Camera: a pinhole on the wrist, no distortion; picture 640 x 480 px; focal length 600.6 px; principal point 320.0 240.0 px. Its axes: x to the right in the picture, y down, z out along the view. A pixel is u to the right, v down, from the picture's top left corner.
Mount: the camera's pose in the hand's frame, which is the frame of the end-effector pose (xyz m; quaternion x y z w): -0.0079 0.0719 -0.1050 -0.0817 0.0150 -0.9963 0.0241
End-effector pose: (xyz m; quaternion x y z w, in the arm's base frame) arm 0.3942 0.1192 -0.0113 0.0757 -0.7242 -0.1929 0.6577
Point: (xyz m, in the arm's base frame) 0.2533 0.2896 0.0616
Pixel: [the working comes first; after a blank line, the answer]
In the camera's frame: 0.0089 -0.0988 0.2685

340 19
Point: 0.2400 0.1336 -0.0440
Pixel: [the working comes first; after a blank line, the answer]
In the camera's frame: 0.0554 0.0840 0.2584

449 435
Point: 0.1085 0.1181 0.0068
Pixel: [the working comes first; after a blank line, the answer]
In the camera's frame: 0.0083 0.0968 0.3916

333 388
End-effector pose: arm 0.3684 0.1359 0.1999 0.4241 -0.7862 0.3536 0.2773
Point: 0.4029 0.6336 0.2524
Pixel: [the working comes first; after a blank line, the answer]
In the camera's frame: 0.1451 -0.0739 -0.3557

behind the camera
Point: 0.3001 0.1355 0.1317
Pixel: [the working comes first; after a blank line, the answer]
In the camera's frame: 0.0335 -0.0144 0.1514

453 183
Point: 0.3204 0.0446 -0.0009
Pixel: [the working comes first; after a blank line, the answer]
In the camera's frame: 0.1218 -0.0119 0.2873

575 215
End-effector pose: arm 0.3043 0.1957 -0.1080 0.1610 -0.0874 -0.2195 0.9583
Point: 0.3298 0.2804 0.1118
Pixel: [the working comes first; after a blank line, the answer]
In the camera's frame: 0.0276 -0.0952 0.2772

380 34
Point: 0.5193 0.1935 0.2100
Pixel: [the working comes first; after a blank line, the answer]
In the camera's frame: -0.1765 -0.1221 0.3808

42 47
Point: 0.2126 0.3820 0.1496
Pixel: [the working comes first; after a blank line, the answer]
In the camera's frame: 0.1746 -0.1567 0.2872

outside the picture
